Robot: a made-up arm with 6 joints.
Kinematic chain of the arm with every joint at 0, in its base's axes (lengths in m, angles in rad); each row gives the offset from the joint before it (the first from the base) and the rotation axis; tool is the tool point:
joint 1: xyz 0 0 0.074 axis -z
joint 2: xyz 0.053 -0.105 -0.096 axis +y
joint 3: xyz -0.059 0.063 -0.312 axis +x
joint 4: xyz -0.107 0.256 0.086 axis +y
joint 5: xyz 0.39 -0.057 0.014 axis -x
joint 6: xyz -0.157 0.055 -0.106 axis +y
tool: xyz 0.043 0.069 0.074
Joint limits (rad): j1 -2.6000..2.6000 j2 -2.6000..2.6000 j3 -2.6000..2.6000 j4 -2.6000..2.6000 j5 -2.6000..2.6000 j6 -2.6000..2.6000
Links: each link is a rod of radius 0.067 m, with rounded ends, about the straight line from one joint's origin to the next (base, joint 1, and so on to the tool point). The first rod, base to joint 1, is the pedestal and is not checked.
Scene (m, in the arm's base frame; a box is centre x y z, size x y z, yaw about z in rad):
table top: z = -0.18
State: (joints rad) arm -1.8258 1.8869 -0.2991 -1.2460 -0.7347 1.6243
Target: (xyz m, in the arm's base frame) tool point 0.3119 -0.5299 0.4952
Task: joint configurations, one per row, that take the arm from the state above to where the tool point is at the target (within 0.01 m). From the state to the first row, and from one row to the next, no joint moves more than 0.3 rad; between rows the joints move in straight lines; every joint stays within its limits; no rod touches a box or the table.
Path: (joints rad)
1: -1.9773 1.9093 -0.5785 -1.3304 -0.7845 1.6512
2: -2.1288 1.9317 -0.8580 -1.4147 -0.8343 1.6781
3: -2.2803 1.9541 -1.1374 -1.4991 -0.8841 1.7050
4: -2.4318 1.9765 -1.4169 -1.5835 -0.9339 1.7319
5: -2.5833 1.9989 -1.6963 -1.6679 -0.9837 1.7588

